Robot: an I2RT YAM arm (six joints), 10 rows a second.
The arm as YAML. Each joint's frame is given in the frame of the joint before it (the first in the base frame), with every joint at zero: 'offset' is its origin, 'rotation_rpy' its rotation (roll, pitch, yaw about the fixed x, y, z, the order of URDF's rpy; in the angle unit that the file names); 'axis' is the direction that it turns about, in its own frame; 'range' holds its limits. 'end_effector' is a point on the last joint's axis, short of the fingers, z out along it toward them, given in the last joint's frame.
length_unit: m
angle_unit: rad
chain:
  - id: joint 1
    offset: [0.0, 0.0, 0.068]
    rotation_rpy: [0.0, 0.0, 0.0]
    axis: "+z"
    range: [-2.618, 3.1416]
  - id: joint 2
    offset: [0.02, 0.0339, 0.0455]
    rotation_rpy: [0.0, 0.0, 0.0]
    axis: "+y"
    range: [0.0, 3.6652]
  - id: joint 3
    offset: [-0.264, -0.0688, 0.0]
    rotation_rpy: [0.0, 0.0, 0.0]
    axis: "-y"
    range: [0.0, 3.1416]
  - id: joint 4
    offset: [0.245, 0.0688, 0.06]
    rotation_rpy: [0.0, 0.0, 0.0]
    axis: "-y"
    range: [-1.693, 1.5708]
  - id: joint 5
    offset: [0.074, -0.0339, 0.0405]
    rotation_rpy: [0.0, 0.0, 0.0]
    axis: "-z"
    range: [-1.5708, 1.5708]
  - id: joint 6
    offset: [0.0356, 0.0, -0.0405]
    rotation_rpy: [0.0, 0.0, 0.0]
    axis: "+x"
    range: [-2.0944, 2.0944]
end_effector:
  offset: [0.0, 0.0, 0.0]
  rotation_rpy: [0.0, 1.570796, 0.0]
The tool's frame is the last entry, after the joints.
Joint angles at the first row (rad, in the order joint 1, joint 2, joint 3, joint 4, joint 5, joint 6):
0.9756, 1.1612, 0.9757, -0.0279, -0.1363, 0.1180
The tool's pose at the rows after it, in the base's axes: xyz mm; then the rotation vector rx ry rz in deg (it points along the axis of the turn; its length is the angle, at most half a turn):
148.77 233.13 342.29 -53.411 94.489 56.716
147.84 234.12 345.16 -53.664 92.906 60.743
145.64 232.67 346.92 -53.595 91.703 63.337
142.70 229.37 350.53 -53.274 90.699 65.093
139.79 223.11 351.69 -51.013 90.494 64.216
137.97 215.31 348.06 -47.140 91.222 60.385
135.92 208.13 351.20 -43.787 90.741 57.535
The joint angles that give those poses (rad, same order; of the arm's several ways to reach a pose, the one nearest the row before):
0.9725, 1.1750, 0.9679, -0.0077, -0.2373, 0.1350
0.9710, 1.1750, 0.9649, 0.0288, -0.2882, 0.1640
0.9710, 1.1643, 0.9542, 0.0552, -0.3175, 0.1855
0.9710, 1.1459, 0.9480, 0.0659, -0.3344, 0.2024
0.9710, 1.1154, 0.9281, 0.0736, -0.3008, 0.2132
0.9710, 1.0800, 0.8929, 0.0798, -0.2166, 0.2117
0.9710, 1.0479, 0.8806, 0.0813, -0.1491, 0.2086

